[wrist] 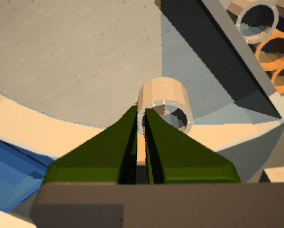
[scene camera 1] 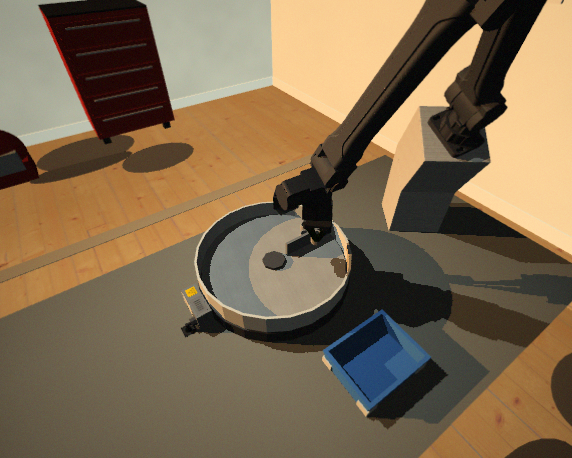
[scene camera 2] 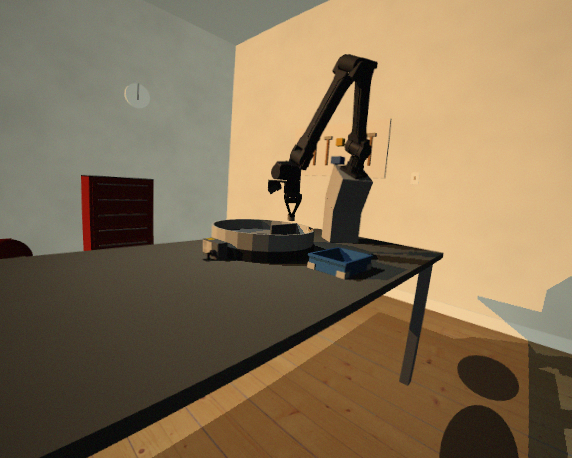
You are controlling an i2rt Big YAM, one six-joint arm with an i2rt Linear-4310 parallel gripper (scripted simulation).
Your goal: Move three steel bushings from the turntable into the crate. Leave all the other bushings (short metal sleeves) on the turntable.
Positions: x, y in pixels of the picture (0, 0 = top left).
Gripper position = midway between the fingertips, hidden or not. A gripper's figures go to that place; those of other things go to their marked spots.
Scene:
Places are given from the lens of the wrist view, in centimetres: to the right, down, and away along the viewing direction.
my gripper [wrist: 141, 114]: 0, 0, 13
steel bushing [wrist: 162, 90]: 1, -1, 12
round turntable [wrist: 89, 69]: -5, -4, 21
The marked spots on the steel bushing and the round turntable are 11 cm apart.

